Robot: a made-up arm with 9 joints. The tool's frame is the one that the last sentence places.
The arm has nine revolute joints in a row. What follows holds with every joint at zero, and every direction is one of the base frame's.
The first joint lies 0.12 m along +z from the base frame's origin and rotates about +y.
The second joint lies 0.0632 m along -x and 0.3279 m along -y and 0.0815 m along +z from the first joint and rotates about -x.
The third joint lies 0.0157 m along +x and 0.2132 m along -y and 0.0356 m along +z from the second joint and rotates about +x.
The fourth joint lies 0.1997 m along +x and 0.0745 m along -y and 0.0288 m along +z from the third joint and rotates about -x.
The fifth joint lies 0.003 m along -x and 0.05 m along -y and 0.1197 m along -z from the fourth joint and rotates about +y.
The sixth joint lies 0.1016 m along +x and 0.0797 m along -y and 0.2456 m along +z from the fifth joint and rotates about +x.
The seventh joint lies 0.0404 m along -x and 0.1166 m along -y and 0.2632 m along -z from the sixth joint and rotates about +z.
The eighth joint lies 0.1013 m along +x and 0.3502 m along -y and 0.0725 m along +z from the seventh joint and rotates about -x.
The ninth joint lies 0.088 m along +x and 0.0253 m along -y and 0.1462 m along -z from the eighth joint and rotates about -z.
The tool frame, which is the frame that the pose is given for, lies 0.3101 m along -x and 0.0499 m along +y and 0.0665 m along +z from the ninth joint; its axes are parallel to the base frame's.
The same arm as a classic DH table. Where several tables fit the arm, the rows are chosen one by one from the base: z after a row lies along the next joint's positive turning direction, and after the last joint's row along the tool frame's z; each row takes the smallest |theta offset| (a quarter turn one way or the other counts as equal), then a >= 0, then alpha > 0; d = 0 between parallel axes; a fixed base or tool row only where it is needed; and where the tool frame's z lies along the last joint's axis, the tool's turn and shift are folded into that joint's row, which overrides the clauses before.
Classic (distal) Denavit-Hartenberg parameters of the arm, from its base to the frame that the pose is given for. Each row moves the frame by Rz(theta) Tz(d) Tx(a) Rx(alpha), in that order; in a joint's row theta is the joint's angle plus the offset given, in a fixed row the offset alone. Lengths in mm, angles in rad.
base (fixed): a 0; alpha -1.5708; d 120; theta0 0
joint 1: a 81.5; alpha 1.5708; d -327.9; theta0 -1.5708
joint 2: a 216.2; alpha 3.1416; d 0; theta0 -1.4053
joint 3: a 79.9; alpha 3.1416; d 0; theta0 -0.2034
joint 4: a -119.7; alpha -1.5708; d -149.2; theta0 1.2019
joint 5: a 245.6; alpha -1.5708; d -129.7; theta0 0
joint 6: a 116.6; alpha 1.5708; d 61.2; theta0 1.5708
joint 7: a 350.2; alpha 1.5708; d -190.7; theta0 0
joint 8: a 25.3; alpha 1.5708; d -189.3; theta0 0
joint 9: a -314.1; alpha 3.1416; d 0; theta0 -1.4112
tool (fixed): a 0; alpha 0; d -79.7; theta0 0.1595

